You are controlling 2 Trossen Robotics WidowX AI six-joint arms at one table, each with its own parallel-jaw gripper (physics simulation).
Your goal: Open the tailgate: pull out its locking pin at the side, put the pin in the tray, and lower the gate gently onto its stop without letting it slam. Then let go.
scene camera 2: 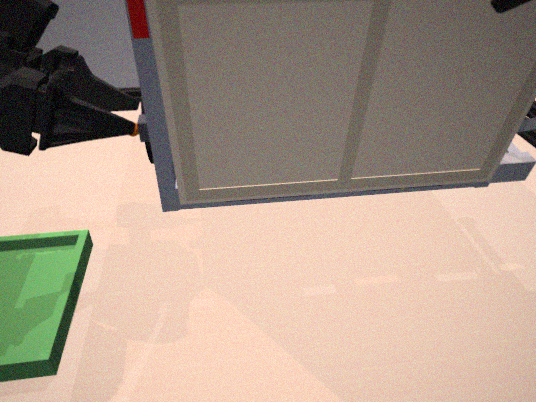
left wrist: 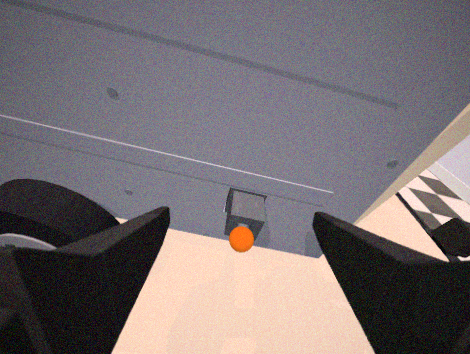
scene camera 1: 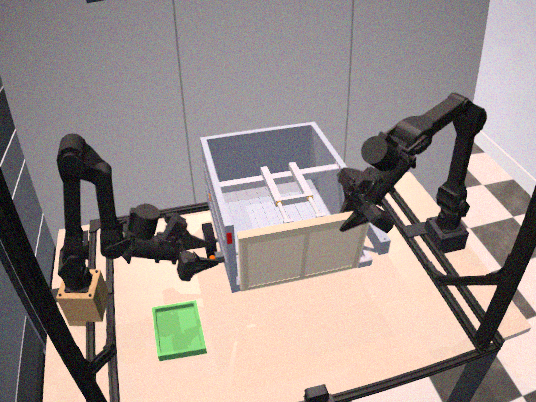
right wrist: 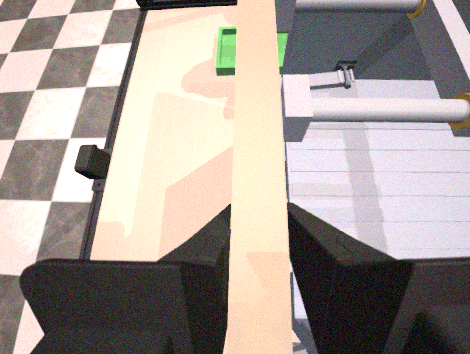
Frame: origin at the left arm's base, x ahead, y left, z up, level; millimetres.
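Where they show: left gripper, fingertip midpoint: (scene camera 2: 137, 116) (left wrist: 242, 216) (scene camera 1: 214, 253); right gripper, fingertip midpoint: (scene camera 2: 484, 4) (scene camera 1: 338, 227); left arm's base at its link origin: (scene camera 1: 78, 283); right arm's base at its link origin: (scene camera 1: 448, 225).
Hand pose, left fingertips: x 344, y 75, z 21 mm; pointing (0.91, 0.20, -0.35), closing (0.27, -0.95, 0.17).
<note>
Things, the pixels of their centre, and the offset from my left fingertips. "*": a spot on its surface instead.
- green tray at the middle of its body: (scene camera 2: 8, 298) (right wrist: 255, 49) (scene camera 1: 178, 329) 119 mm down, 97 mm back, 142 mm right
- grey truck bed at a spot on its surface: (left wrist: 225, 100) * 55 mm up, 17 mm ahead, 28 mm left
- dark wheel at the middle of its body: (left wrist: 54, 240) (scene camera 1: 209, 241) 78 mm down, 25 mm back, 133 mm left
The beige tailgate (scene camera 1: 304, 250) (scene camera 2: 270, 100) (right wrist: 260, 150) stands upright at the truck bed's near end. The locking pin's orange knob (scene camera 1: 212, 257) (scene camera 2: 135, 129) (left wrist: 241, 238) sits at a small grey block low on the bed's side; its shaft is mostly hidden. My left gripper (scene camera 1: 212, 251) (scene camera 2: 138, 117) (left wrist: 242, 216) is open, its fingers on either side of the knob, not gripping it. My right gripper (scene camera 1: 346, 218) (right wrist: 260, 211) is shut on the tailgate's top edge, one finger on each face. The green tray (scene camera 1: 181, 356) (scene camera 2: 75, 295) (right wrist: 226, 71) lies flat at the lower left in scene camera 1.
The grey truck bed (scene camera 1: 220, 220) (left wrist: 225, 100) stands behind the gate. White rods (scene camera 1: 284, 212) (right wrist: 380, 109) reach from a bracket inside it to blocks by the gate. A dark wheel (left wrist: 55, 210) is left of the pin in the left wrist view. Black frame rails (scene camera 1: 400, 385) border the table.
</note>
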